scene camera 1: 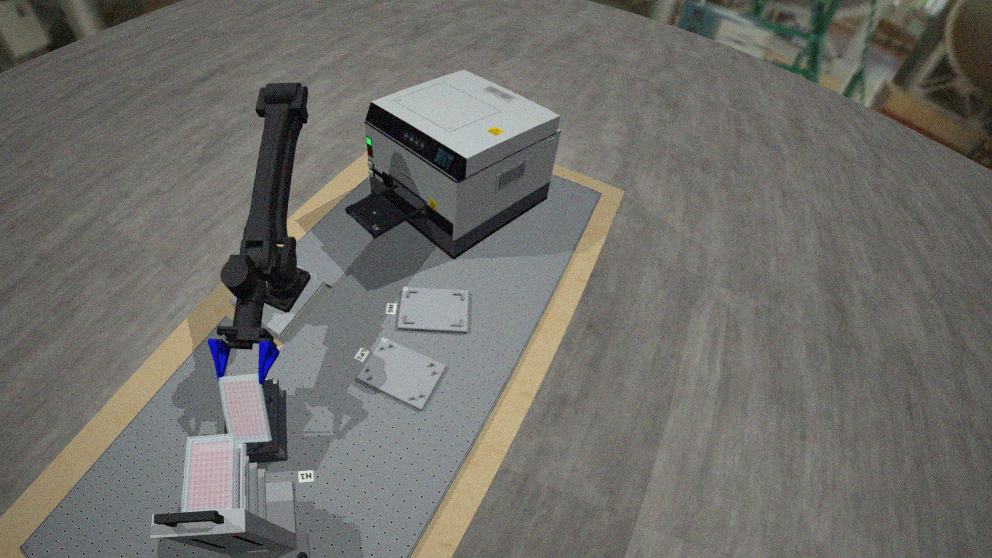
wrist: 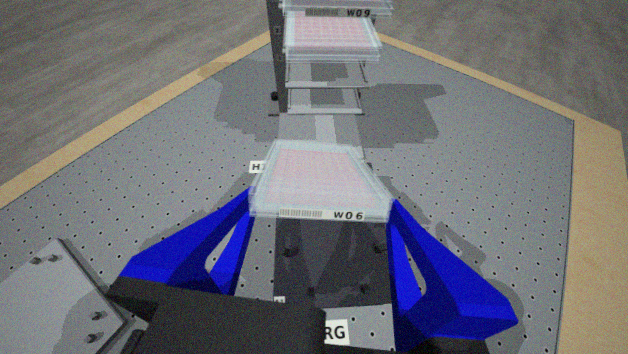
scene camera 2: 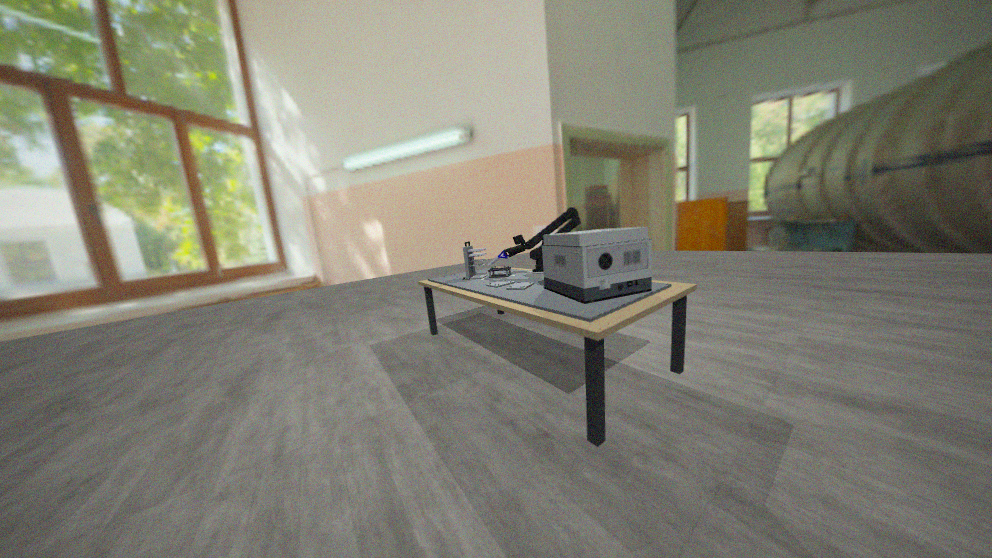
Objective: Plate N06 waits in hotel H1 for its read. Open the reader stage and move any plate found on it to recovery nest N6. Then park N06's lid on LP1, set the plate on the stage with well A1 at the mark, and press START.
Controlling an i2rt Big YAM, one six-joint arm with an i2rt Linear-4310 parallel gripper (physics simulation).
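Frame: origin at the arm's base, x ahead, y left, z up, level; millimetres.
Seen in the pictures: gripper, between the fingertips: (scene camera 1: pixel 240 382) (wrist: pixel 321 198) (scene camera 2: pixel 500 255); arm's base, origin of its link: (scene camera 1: pixel 286 288) (scene camera 2: pixel 542 270).
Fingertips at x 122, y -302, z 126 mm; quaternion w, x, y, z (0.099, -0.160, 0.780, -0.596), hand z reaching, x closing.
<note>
Offsets run from my fingertips to a thing's top centre. "pt": to the spot under its first point.
My gripper (scene camera 1: pixel 241 378) (scene camera 2: pixel 502 256) (wrist: pixel 321 198) is shut on a clear lidded plate (scene camera 1: pixel 244 409) (wrist: pixel 320 175) with pink wells; its label reads W06 in the wrist view. It is held over a dark stand (scene camera 1: pixel 276 416) (wrist: pixel 330 275). Hotel H1 (scene camera 1: pixel 270 534) (wrist: pixel 276 55) holds a plate labelled W09 @[pt dx +52, dy -120, dz +60 mm] (wrist: pixel 335 7) and another plate @[dx +82, dy -176, dz +31 mm] (wrist: pixel 332 32) below it, whose label is not seen. The reader @[dx +149, dy +839, dz +148 mm] (scene camera 1: pixel 513 149) (scene camera 2: pixel 596 256) has its dark stage @[dx +25, dy +599, dz -55 mm] (scene camera 1: pixel 374 215) out, and no plate shows on it. Nest N6 @[dx +242, dy +402, dz -146 mm] (scene camera 1: pixel 433 308) and LP1 @[dx +235, dy +215, dz -144 mm] (scene camera 1: pixel 402 371) (wrist: pixel 45 285) show no plate or lid. START cannot be read.
The arm's base (scene camera 1: pixel 291 290) stands near the table's left edge in scene camera 1, with a pale flat plate (scene camera 1: pixel 283 322) beside it. The H1 tag @[dx +140, dy -82, dz -164 mm] (scene camera 1: pixel 305 476) lies by the hotel. A tag ending in RG @[dx -58, dy +63, dz -164 mm] (wrist: pixel 336 332) lies by the dark stand.
</note>
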